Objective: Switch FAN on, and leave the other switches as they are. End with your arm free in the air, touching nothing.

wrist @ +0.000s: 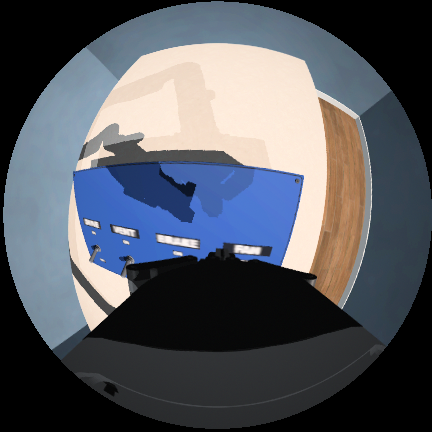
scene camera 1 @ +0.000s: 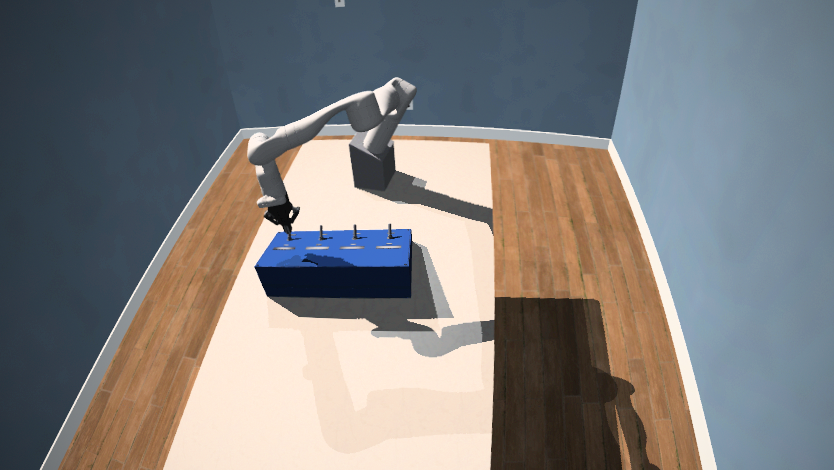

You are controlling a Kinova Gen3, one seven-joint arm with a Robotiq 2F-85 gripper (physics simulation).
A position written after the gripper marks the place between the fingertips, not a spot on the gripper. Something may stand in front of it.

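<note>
Gripper (wrist: 220,256), visible. Blue switch box (scene camera 1: 372,264), (wrist: 140,211), visible too.
</note>
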